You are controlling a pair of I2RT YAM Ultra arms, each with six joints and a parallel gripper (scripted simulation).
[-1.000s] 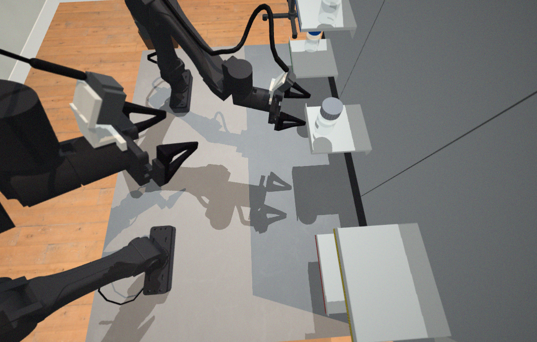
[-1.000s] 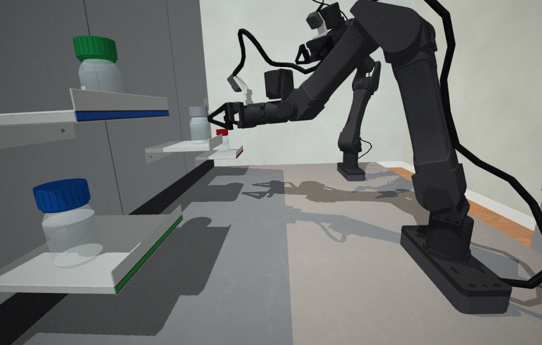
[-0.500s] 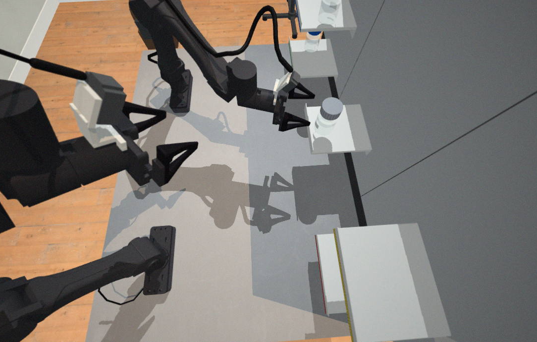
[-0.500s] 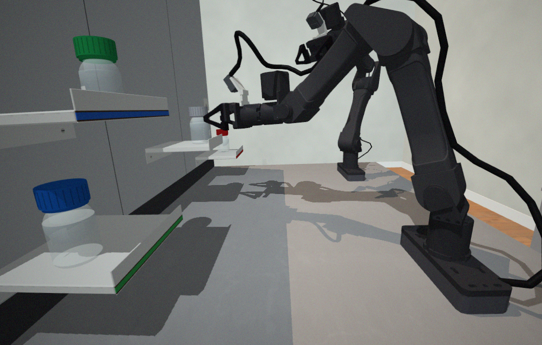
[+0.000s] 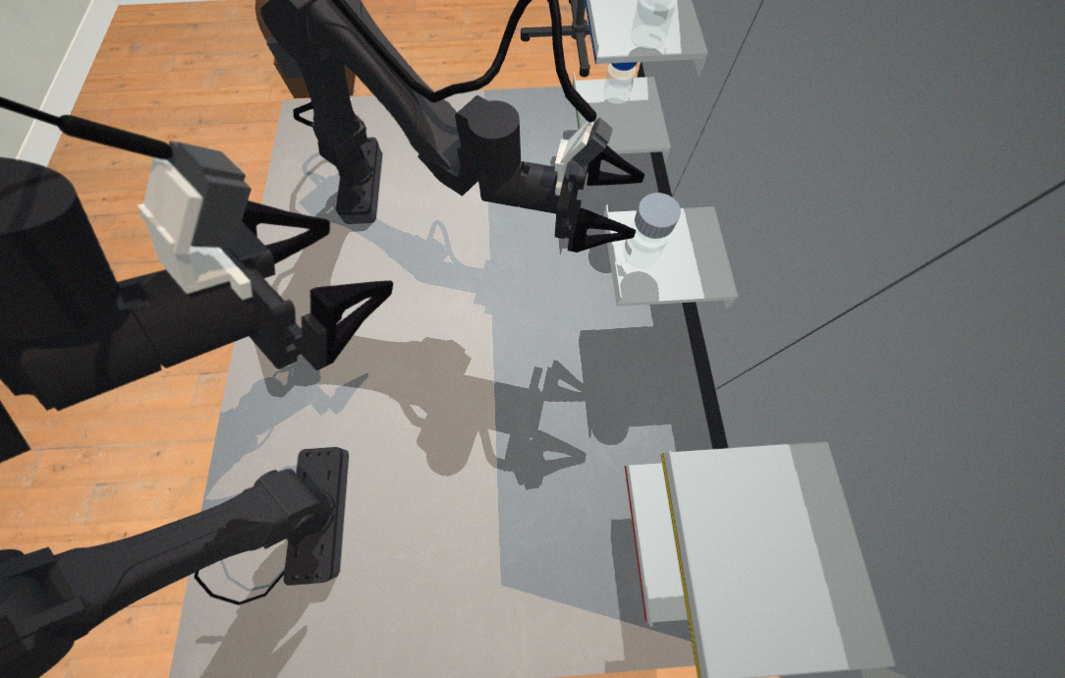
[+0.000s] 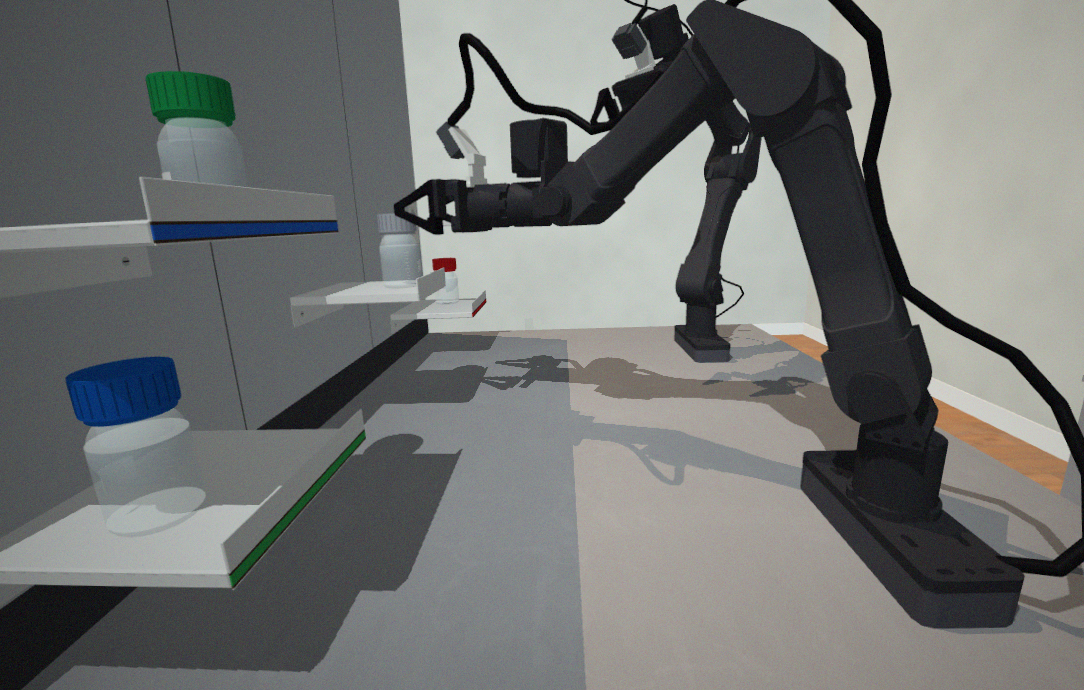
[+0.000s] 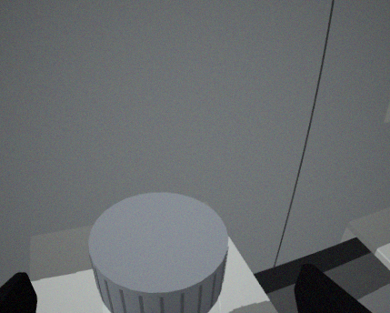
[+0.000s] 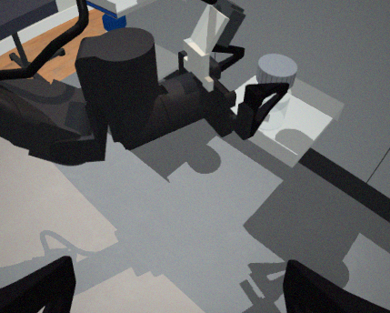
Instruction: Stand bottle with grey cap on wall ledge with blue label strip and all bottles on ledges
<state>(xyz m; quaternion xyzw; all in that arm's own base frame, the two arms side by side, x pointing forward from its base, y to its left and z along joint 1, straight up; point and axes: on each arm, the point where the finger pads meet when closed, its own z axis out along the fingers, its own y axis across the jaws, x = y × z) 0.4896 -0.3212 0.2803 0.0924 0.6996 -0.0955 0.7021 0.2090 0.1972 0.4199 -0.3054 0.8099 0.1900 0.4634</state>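
Right now my left hand is 60 mm above the grey-capped bottle, 30 mm short of it and 10 mm to the left of it. Round my left hand: green-capped bottle (330 mm to the left, 70 mm ahead, 30 mm above); then blue-capped bottle (440 mm to the left, 160 mm below, 70 mm ahead).
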